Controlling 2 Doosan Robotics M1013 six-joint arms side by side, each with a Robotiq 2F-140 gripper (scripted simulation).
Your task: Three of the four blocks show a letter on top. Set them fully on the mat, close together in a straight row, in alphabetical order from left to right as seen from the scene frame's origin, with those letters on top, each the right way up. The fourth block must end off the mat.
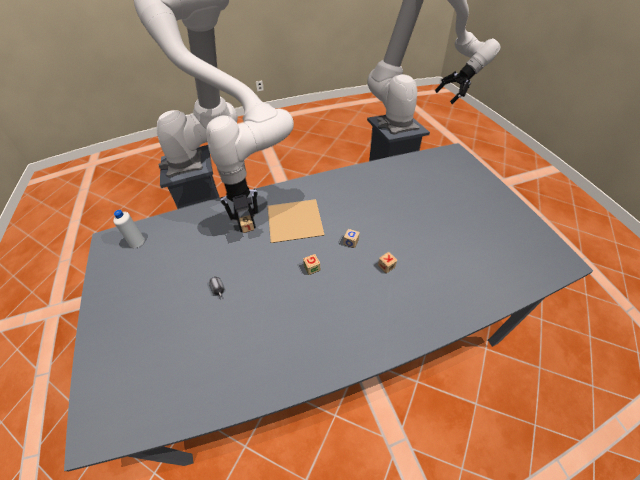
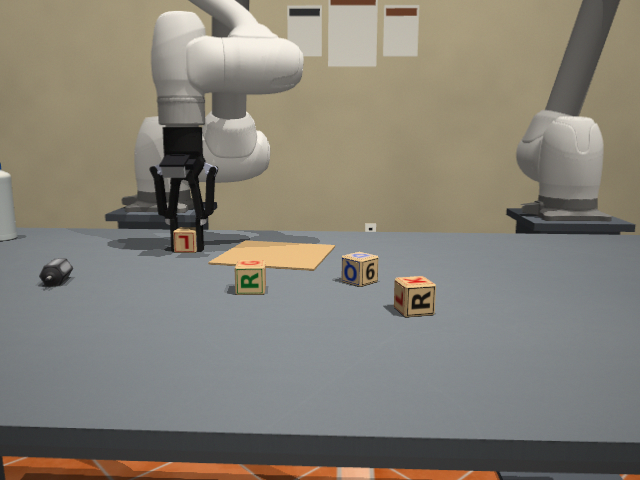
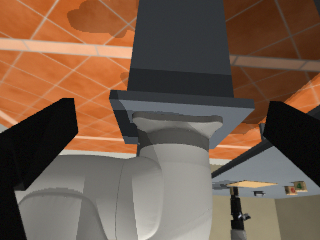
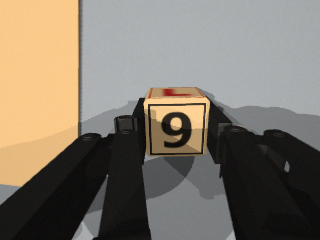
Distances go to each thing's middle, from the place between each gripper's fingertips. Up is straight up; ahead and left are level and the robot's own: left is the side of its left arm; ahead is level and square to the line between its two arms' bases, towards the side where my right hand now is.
Right now my right hand is 36 cm to the right of the d block (image 2: 360,269), 19 cm short of it and 1 cm above it. The rest, counted from my right hand: g block (image 2: 250,275): 26 cm ahead, 19 cm to the left, 1 cm below; then k block (image 2: 413,296): 44 cm to the left, 33 cm ahead, 1 cm below; then mat (image 2: 296,256): 18 cm to the left, 3 cm below, 2 cm ahead.
My left hand is 800 mm short of the d block, 880 mm to the left of it and 100 mm above it. The rest, counted from my left hand: g block (870 mm ahead, 1050 mm to the right, 100 mm below); then k block (940 mm ahead, 800 mm to the right, 100 mm below); then mat (620 mm ahead, 1050 mm to the right, 120 mm below).
